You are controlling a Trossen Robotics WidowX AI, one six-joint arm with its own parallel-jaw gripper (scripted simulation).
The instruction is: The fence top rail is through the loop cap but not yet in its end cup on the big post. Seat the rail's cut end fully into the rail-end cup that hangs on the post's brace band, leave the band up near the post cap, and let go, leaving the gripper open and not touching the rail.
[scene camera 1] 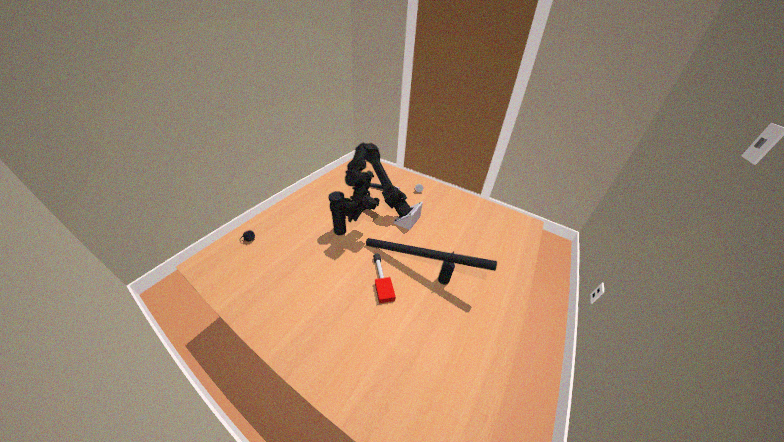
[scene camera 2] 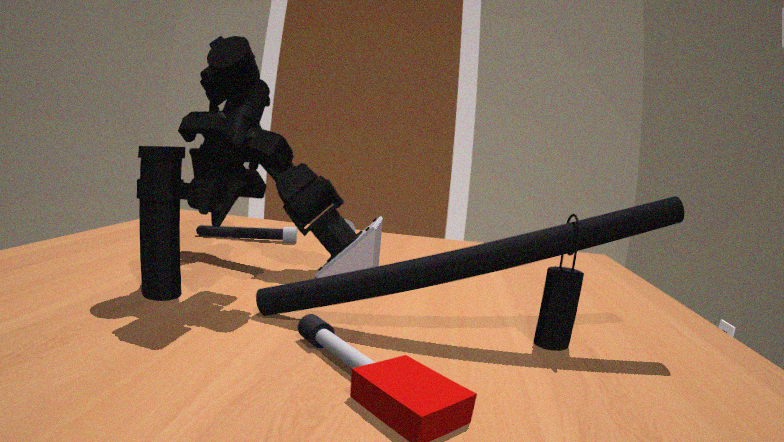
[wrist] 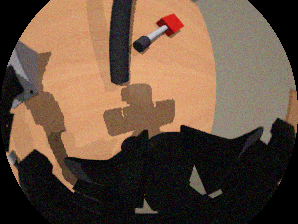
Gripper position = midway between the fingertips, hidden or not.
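Observation:
My gripper (scene camera 2: 209, 220), (scene camera 1: 352, 221), (wrist: 164, 131). Black top rail (scene camera 2: 510, 252), (scene camera 1: 482, 263). Grey tool (scene camera 2: 288, 234). Big black post (scene camera 2: 159, 220), (wrist: 186, 196). Short black line post (scene camera 2: 559, 303).

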